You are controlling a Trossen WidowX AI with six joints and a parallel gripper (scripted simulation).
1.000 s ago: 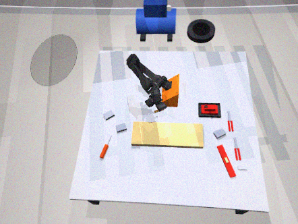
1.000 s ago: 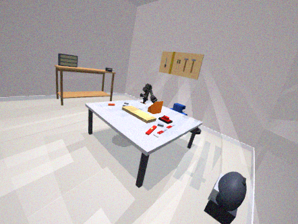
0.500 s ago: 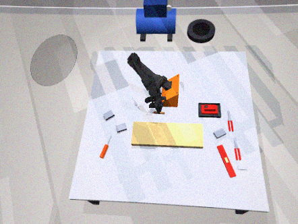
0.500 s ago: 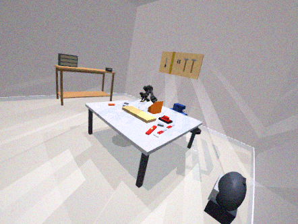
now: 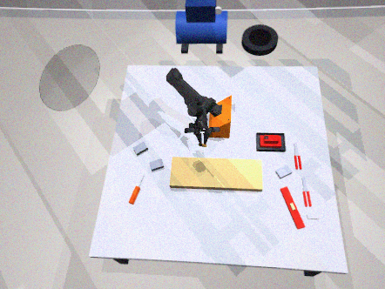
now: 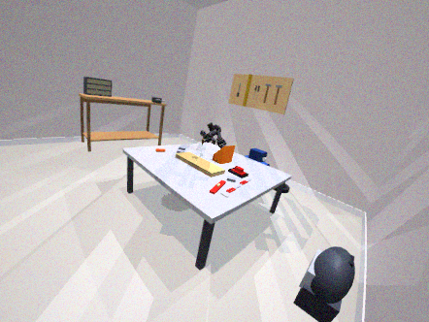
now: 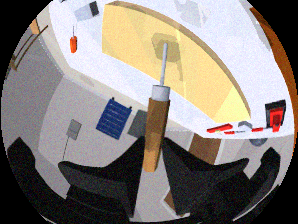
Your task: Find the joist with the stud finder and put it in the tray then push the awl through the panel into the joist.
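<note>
My gripper tip is now 30 mm above the awl, 20 mm to the left of it and 20 mm past it. Also, from my gripper tip: red stud finder 370 mm to the left, 160 mm below, 160 mm behind; red level 500 mm to the left, 240 mm ahead, 200 mm below; black tray 390 mm to the left, 200 mm below, 160 mm behind.
</note>
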